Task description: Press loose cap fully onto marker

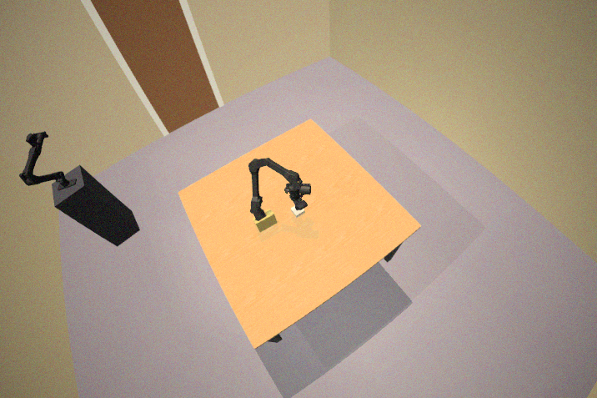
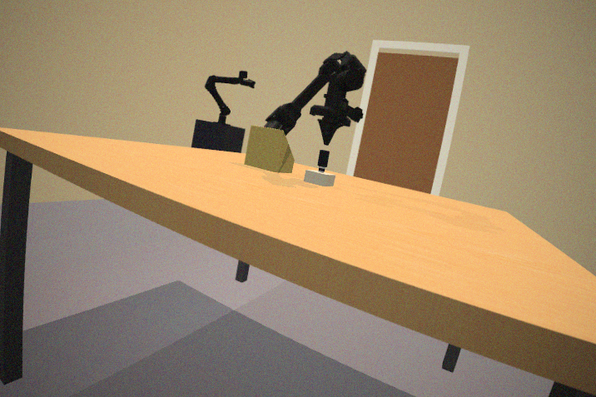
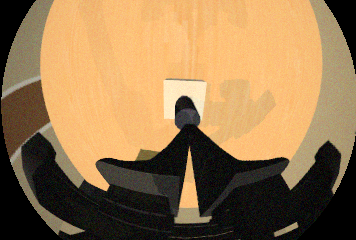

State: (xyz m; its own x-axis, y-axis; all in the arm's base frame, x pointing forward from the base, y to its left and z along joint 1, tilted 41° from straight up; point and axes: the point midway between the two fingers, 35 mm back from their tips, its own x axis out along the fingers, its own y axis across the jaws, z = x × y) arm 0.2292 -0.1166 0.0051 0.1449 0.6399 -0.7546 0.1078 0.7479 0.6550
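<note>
My gripper tip is now 4 cm above the black marker cap. Round my gripper tip: white holder block: 10 cm below.
</note>
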